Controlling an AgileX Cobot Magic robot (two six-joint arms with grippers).
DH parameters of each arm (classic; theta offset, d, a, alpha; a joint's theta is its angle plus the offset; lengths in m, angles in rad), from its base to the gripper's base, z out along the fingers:
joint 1: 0 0.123 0 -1.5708
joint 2: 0.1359 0 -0.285 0
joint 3: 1.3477 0 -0.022 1.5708
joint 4: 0 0.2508 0 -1.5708
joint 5: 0 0 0.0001 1.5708
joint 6: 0 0.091 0 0
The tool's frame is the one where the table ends.
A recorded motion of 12 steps. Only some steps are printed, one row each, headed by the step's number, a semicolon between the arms.
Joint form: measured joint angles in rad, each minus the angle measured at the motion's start. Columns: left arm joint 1, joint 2, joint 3, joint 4, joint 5, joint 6; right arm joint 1, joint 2, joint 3, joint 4, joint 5, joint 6.
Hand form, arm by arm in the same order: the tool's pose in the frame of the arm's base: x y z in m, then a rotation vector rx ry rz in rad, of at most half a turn. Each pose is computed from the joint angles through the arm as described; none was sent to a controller.
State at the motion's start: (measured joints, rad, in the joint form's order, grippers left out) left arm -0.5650 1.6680 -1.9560 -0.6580 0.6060 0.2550; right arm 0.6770 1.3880 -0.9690 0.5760 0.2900 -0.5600
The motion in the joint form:
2: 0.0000 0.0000 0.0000 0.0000 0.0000 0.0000; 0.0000 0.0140 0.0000 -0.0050 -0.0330 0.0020
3: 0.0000 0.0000 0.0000 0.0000 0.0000 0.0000; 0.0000 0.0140 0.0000 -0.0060 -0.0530 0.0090
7: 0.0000 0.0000 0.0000 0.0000 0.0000 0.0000; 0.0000 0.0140 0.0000 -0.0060 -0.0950 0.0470
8: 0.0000 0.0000 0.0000 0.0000 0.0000 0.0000; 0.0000 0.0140 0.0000 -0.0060 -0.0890 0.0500
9: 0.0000 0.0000 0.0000 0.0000 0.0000 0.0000; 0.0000 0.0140 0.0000 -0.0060 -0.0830 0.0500
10: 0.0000 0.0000 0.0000 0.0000 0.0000 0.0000; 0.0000 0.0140 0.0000 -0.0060 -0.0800 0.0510
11: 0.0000 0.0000 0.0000 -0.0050 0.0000 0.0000; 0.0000 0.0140 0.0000 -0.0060 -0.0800 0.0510
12: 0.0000 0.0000 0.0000 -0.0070 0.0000 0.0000; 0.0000 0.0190 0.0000 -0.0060 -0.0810 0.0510
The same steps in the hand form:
2: 0.3003 -0.2280 0.5018 0.4997 1.7113 -0.9446; 0.2339 0.2041 0.2953 -0.8026 2.0239 0.5387
3: 0.3003 -0.2280 0.5018 0.4997 1.7113 -0.9446; 0.2352 0.2039 0.2966 -0.7833 2.0127 0.5359
7: 0.3003 -0.2280 0.5018 0.4997 1.7113 -0.9446; 0.2379 0.2035 0.2992 -0.7189 2.0002 0.5458
8: 0.3003 -0.2280 0.5018 0.4997 1.7113 -0.9446; 0.2376 0.2036 0.2988 -0.7199 2.0060 0.5493
9: 0.3003 -0.2280 0.5018 0.4997 1.7113 -0.9446; 0.2372 0.2036 0.2985 -0.7238 2.0104 0.5510
10: 0.3003 -0.2280 0.5018 0.4997 1.7113 -0.9446; 0.2370 0.2037 0.2983 -0.7248 2.0131 0.5524
11: 0.3002 -0.2281 0.5020 0.4978 1.7112 -0.9501; 0.2370 0.2037 0.2983 -0.7248 2.0131 0.5524
12: 0.3001 -0.2282 0.5020 0.4970 1.7111 -0.9523; 0.2377 0.2042 0.2968 -0.7255 2.0173 0.5509

